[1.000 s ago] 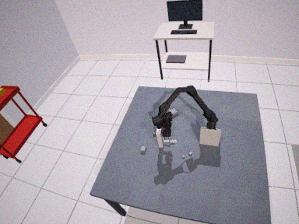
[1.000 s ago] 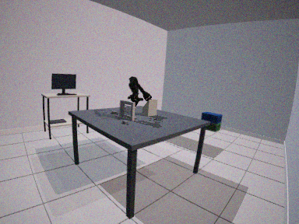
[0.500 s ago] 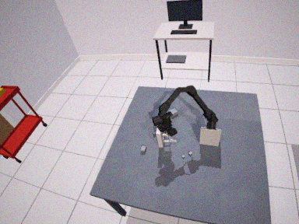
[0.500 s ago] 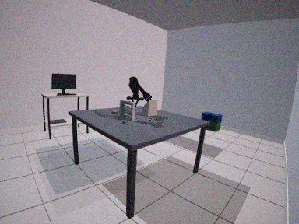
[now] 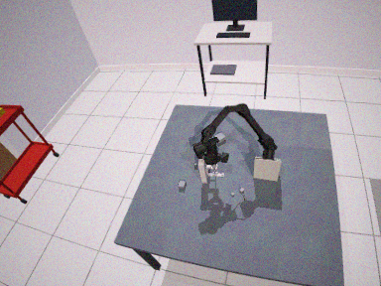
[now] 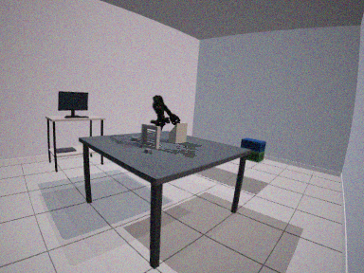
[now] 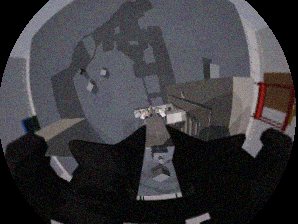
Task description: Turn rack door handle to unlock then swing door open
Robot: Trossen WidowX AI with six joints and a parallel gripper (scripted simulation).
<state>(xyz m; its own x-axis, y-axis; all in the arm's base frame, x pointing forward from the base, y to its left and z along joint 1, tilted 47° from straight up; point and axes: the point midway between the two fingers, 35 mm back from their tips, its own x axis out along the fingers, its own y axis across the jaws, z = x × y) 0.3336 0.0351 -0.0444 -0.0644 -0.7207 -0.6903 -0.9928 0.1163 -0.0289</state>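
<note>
The metallic handle lies 1 cm to the right of my gripper tip and 3 cm below it. From my gripper tip the other things lie so: grey block (21 cm ahead, 10 cm to the left, 13 cm below).
</note>
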